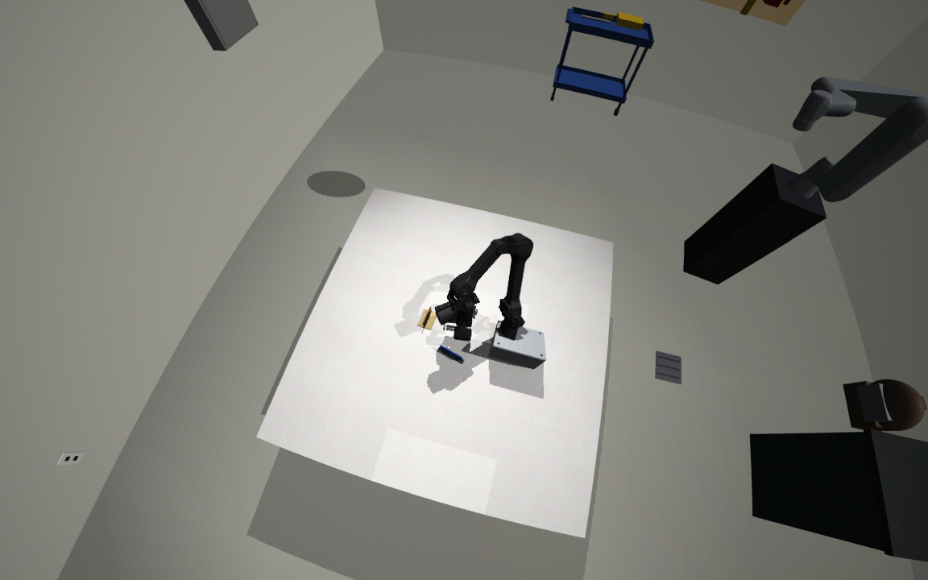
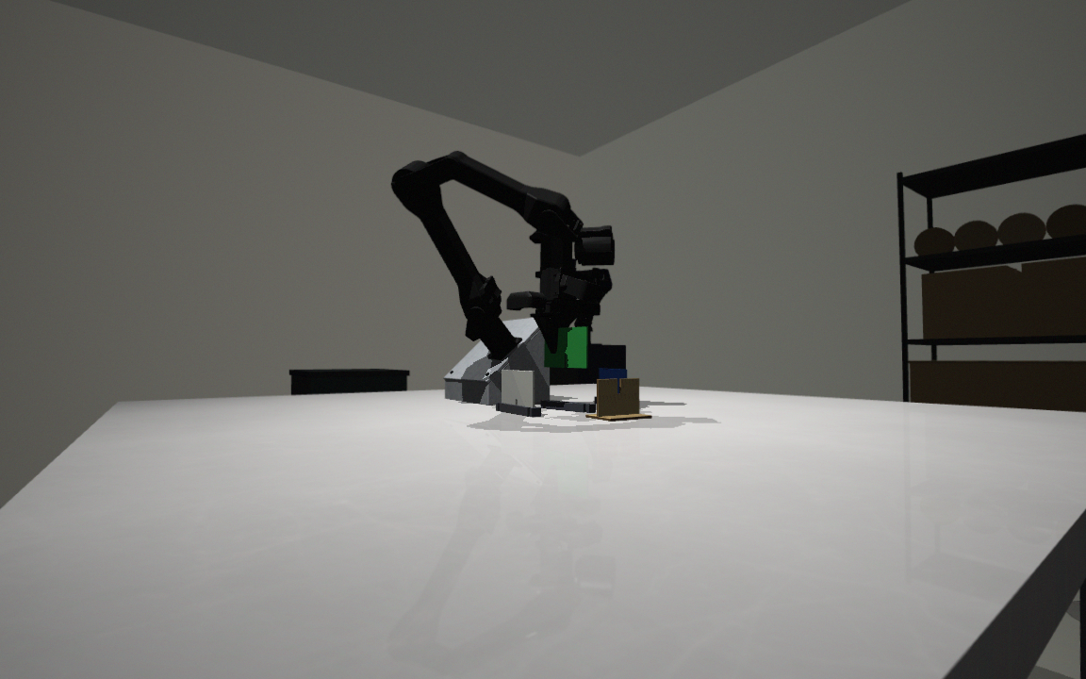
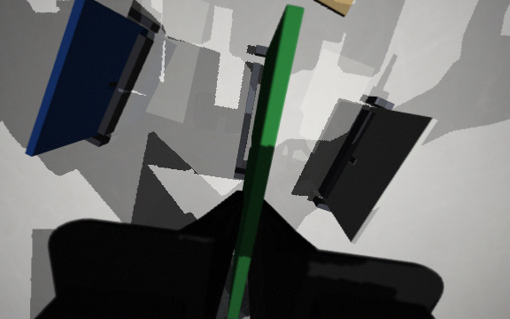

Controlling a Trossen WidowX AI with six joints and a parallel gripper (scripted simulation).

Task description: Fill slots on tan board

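Right now my gripper tip is 16 cm short of the tan board, 1 cm to the right of it and 7 cm above it. Also, from my gripper tip: green board: 2 cm ahead, 1 cm to the left; blue board: 1 cm ahead, 12 cm to the left, 7 cm below.
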